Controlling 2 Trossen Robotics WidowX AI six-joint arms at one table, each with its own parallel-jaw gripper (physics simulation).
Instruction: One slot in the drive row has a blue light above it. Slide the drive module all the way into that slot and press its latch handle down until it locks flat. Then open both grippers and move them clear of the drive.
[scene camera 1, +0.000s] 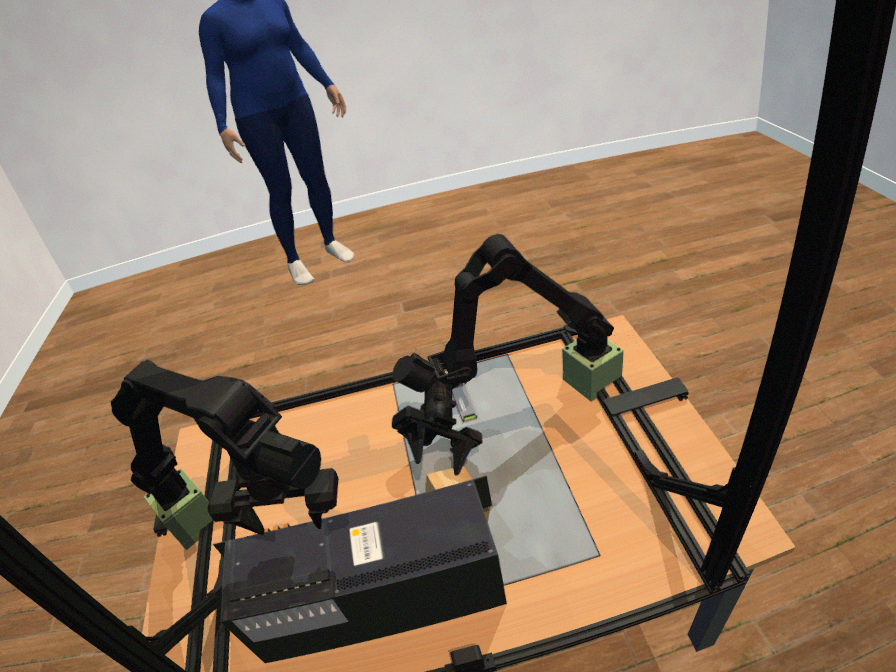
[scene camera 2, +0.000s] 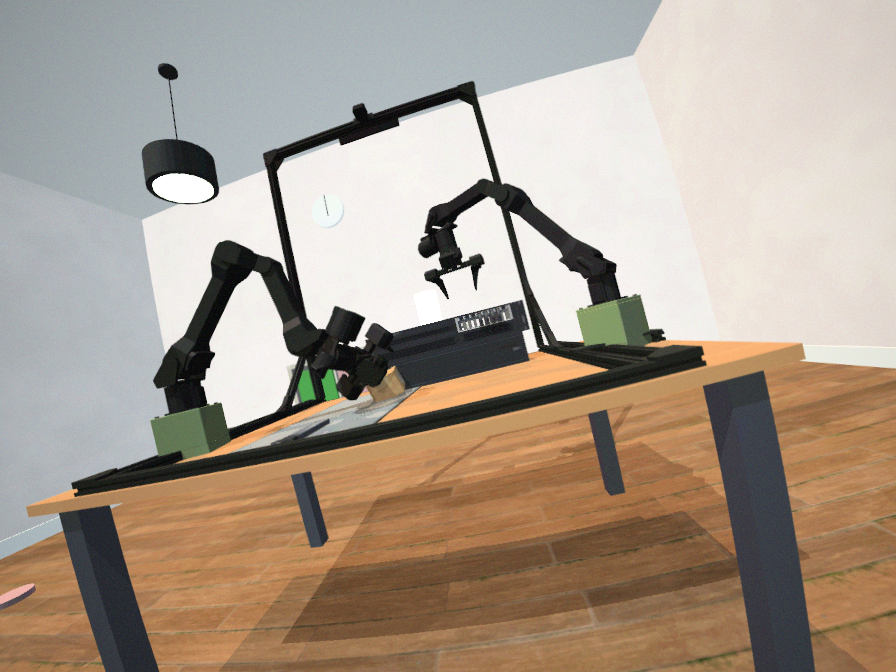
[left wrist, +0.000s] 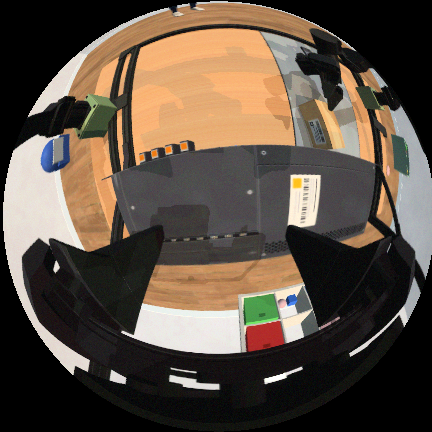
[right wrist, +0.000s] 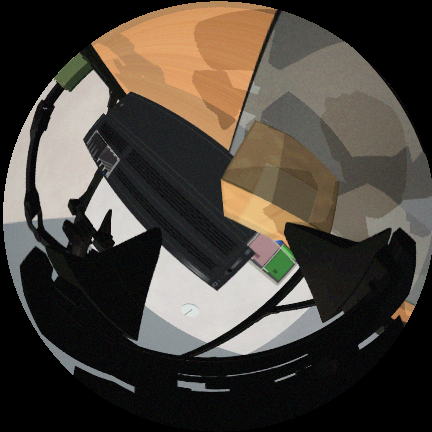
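Where they show: left gripper, fingertip midpoint: (scene camera 1: 291, 529) (scene camera 2: 462, 294) (left wrist: 226, 231) (right wrist: 100, 197); right gripper, fingertip midpoint: (scene camera 1: 438, 469) (left wrist: 328, 104) (right wrist: 224, 231); left arm's base, link origin: (scene camera 1: 171, 493) (scene camera 2: 607, 302) (left wrist: 81, 114); right arm's base, link origin: (scene camera 1: 592, 349) (scene camera 2: 188, 410).
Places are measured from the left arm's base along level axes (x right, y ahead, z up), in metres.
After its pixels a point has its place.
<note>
The drive module (scene camera 1: 464, 401) {y 0.617, x 0.261, z -0.095 m} (scene camera 2: 311, 428) {y 0.612, x 0.235, z -0.096 m} lies flat on the grey mat (scene camera 1: 560, 506) {y 0.506, x 0.601, z -0.104 m}, partly behind my right wrist in scene camera 1. The dark chassis (scene camera 1: 427, 535) {y 0.248, x 0.530, z 0.069 m} (scene camera 2: 463, 361) {y 0.170, x 0.372, z -0.064 m} (left wrist: 215, 195) (right wrist: 175, 135) {y 0.214, x 0.403, z -0.072 m} has its drive row (scene camera 2: 484, 318) {y 0.056, x 0.374, z 0.047 m} (right wrist: 102, 154) {y 0.106, x 0.336, z 0.046 m} at one end of the front. Several orange-marked handles (left wrist: 170, 149) {y 0.098, x 0.312, z 0.063 m} stick out there. The slot with the blue light cannot be made out. My left gripper (scene camera 1: 285, 524) {y 0.103, x 0.394, z 0.134 m} (scene camera 2: 461, 292) {y 0.103, x 0.394, z 0.134 m} (left wrist: 226, 231) {y 0.103, x 0.394, z 0.134 m} is open and empty above the chassis's drive end. My right gripper (scene camera 1: 437, 466) {y 0.397, x 0.397, z -0.017 m} (right wrist: 224, 231) {y 0.397, x 0.397, z -0.017 m} is open and empty by a wooden block.
The wooden block (scene camera 1: 447, 477) {y 0.406, x 0.407, z -0.046 m} (scene camera 2: 387, 385) {y 0.404, x 0.384, z -0.070 m} (left wrist: 320, 125) {y 0.354, x 0.431, z -0.046 m} (right wrist: 277, 175) {y 0.405, x 0.384, z -0.064 m} stands on the mat near the chassis front, with a label on one side. Dark rails (scene camera 1: 521, 343) {y 0.849, x 0.256, z -0.088 m} border the table, and upright frame posts (scene camera 1: 788, 289) {y 0.517, x 0.890, z 0.491 m} rise beside it. A person (scene camera 1: 267, 65) stands beyond the table.
</note>
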